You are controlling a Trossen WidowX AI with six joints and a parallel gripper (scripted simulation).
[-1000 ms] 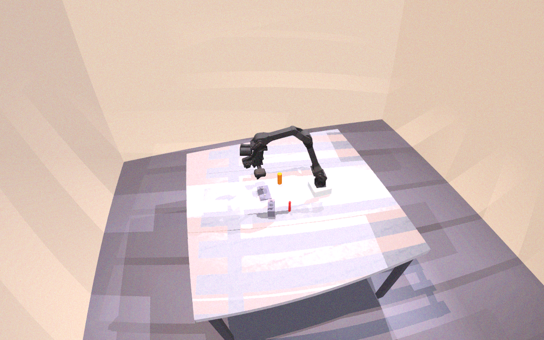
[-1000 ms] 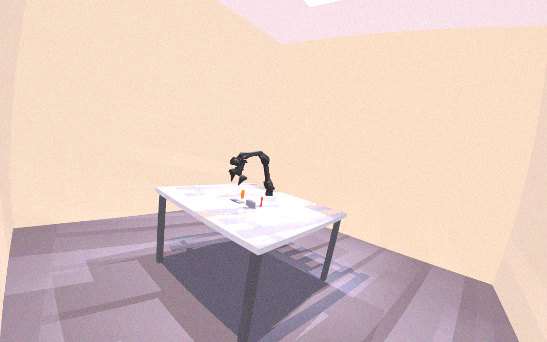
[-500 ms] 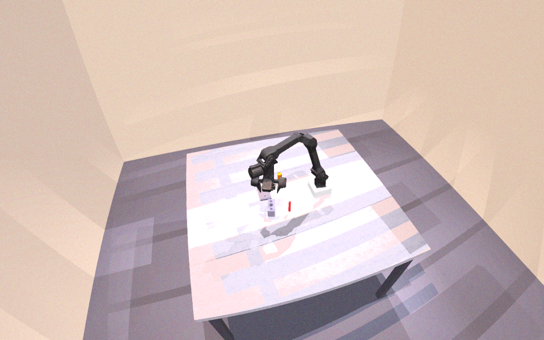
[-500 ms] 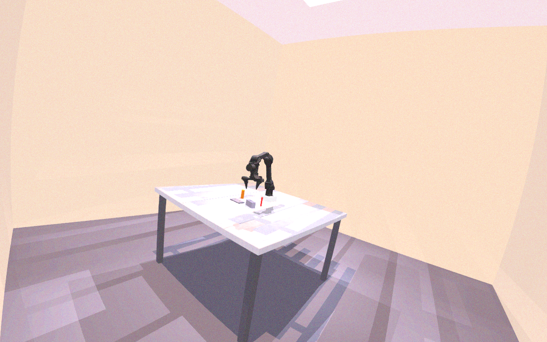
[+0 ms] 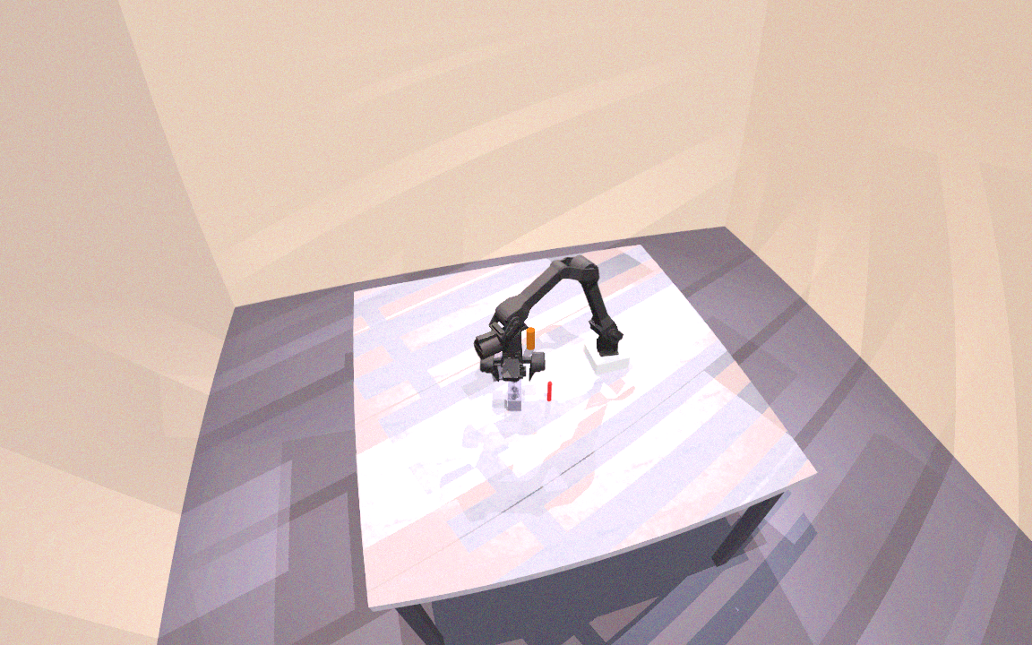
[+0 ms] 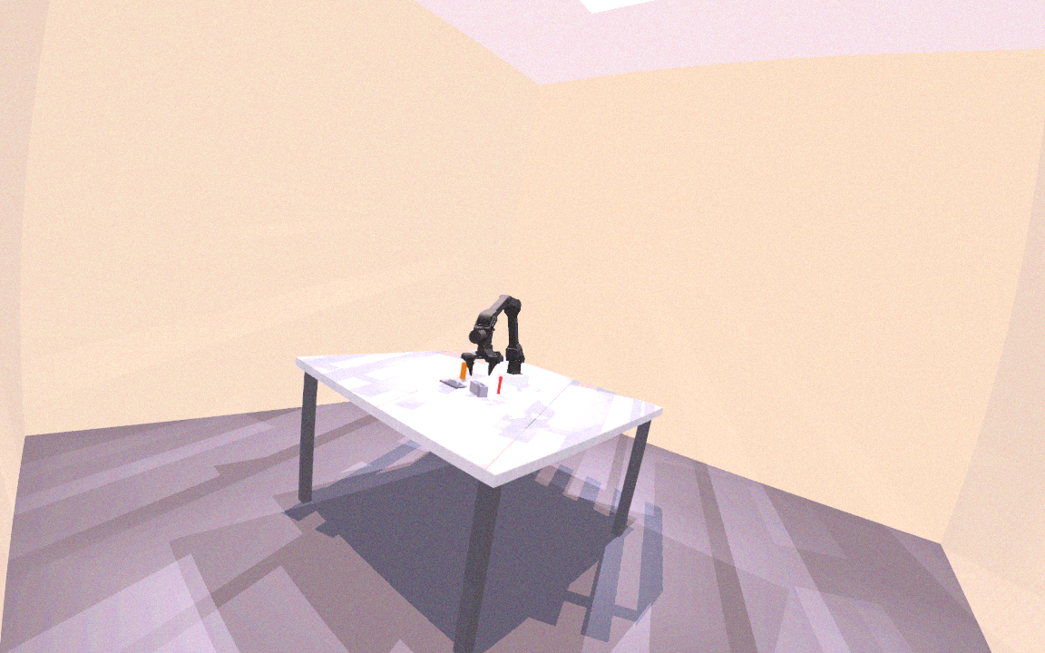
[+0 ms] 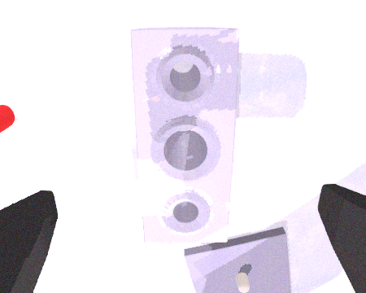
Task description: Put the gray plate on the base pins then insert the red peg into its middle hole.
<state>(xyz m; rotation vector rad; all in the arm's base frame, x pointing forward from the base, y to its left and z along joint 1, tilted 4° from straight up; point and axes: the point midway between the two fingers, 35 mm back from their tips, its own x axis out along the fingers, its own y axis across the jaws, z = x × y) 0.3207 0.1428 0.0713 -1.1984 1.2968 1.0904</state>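
The gray plate is 4 cm below my gripper tip. Round my gripper tip: red peg 11 cm behind, 4 cm below, 2 cm to the left; orange cylinder 23 cm to the right, 7 cm behind, 4 cm below; base 14 cm to the right, 7 cm below, 3 cm ahead.
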